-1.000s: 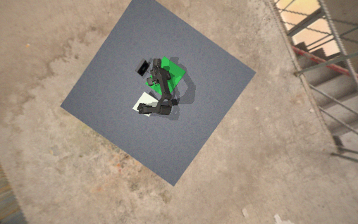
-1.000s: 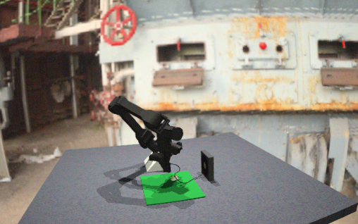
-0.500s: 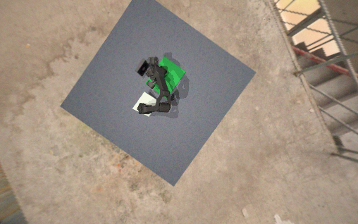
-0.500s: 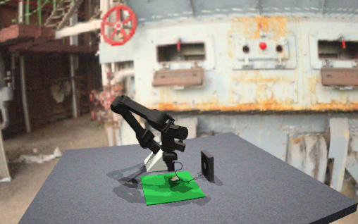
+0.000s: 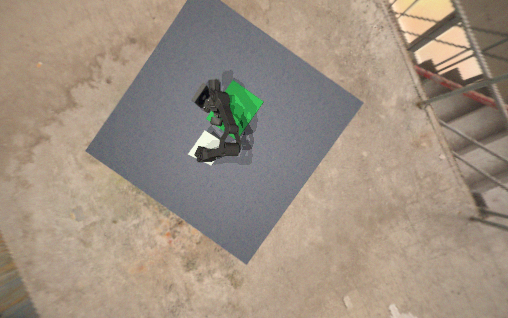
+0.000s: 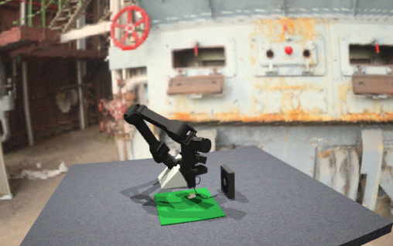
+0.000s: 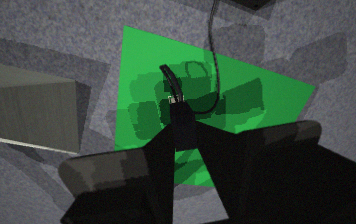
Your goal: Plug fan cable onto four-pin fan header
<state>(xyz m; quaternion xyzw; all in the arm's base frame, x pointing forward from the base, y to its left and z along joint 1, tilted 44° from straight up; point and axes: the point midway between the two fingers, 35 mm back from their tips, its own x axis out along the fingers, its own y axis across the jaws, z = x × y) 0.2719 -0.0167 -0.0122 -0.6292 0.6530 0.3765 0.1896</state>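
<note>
Now: gripper tip 6 cm above the pale four-pin header. Also, from my gripper tip: black fan: 3 cm ahead, 15 cm to the left; then green board: 6 cm ahead, 4 cm to the right, 8 cm below; then dark fan plug: 1 cm to the left, 1 cm above.
</note>
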